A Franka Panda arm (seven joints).
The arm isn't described. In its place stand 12 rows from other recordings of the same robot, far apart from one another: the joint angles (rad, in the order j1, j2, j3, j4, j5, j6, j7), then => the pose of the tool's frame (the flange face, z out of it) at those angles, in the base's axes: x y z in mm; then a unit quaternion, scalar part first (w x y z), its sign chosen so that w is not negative.
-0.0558, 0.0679, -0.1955, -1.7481, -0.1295, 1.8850, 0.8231 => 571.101 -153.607 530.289 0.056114 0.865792 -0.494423 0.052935
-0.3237, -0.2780, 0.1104, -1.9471, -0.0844, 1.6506, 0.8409 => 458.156 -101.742 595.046 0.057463 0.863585 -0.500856 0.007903
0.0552, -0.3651, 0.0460, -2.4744, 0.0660, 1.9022, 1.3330 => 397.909 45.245 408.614 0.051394 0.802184 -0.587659 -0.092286
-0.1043, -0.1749, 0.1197, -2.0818, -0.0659, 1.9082, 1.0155 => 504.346 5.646 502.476 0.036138 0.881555 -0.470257 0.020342
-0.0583, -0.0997, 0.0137, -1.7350, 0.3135, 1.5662, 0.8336 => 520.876 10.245 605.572 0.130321 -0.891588 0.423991 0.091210
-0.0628, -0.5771, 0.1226, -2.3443, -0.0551, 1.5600, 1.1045 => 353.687 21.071 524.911 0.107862 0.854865 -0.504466 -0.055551
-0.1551, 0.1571, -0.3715, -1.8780, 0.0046, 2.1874, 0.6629 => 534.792 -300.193 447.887 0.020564 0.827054 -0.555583 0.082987
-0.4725, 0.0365, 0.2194, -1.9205, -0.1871, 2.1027, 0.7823 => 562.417 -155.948 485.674 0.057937 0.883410 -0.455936 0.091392
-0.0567, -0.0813, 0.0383, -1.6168, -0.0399, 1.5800, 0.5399 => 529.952 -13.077 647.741 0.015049 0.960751 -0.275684 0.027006
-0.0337, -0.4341, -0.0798, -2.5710, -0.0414, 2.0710, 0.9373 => 388.475 -45.962 404.949 0.014443 0.871958 -0.488441 -0.030093
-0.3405, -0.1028, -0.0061, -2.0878, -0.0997, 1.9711, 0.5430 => 487.823 -183.064 468.851 0.045902 0.910066 -0.411906 -0.002447
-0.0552, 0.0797, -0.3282, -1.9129, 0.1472, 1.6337, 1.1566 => 504.099 -184.035 431.253 0.011853 0.691927 -0.697790 -0.184892
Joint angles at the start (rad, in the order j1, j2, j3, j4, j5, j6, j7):
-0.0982, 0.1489, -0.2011, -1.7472, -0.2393, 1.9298, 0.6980
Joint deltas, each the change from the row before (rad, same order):
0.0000, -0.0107, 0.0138, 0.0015, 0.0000, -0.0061, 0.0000
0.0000, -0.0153, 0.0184, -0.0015, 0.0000, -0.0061, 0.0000
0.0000, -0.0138, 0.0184, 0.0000, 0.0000, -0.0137, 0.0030
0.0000, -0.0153, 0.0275, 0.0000, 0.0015, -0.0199, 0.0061
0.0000, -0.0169, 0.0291, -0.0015, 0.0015, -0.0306, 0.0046
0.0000, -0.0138, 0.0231, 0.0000, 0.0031, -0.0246, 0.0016
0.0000, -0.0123, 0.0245, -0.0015, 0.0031, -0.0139, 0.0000
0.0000, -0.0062, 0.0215, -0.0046, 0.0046, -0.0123, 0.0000
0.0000, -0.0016, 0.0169, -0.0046, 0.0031, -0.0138, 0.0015
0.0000, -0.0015, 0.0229, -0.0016, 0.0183, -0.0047, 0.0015
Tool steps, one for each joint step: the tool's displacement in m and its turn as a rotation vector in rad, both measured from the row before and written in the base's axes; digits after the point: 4 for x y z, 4 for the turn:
0.0004, 0.0077, 0.0063, 0.0017, -0.0065, 0.0122
-0.0002, 0.0105, 0.0076, 0.0025, -0.0082, 0.0167
-0.0008, 0.0104, 0.0067, 0.0032, -0.0016, 0.0120
-0.0007, 0.0156, 0.0070, 0.0059, 0.0017, 0.0162
-0.0026, 0.0165, 0.0063, 0.0068, 0.0124, 0.0169
-0.0025, 0.0133, 0.0058, 0.0061, 0.0090, 0.0150
-0.0014, 0.0141, 0.0051, 0.0048, 0.0021, 0.0206
-0.0010, 0.0125, 0.0002, 0.0064, 0.0096, 0.0177
-0.0009, 0.0097, -0.0025, 0.0049, 0.0157, 0.0117
0.0007, 0.0144, -0.0006, 0.0189, 0.0026, 0.0162

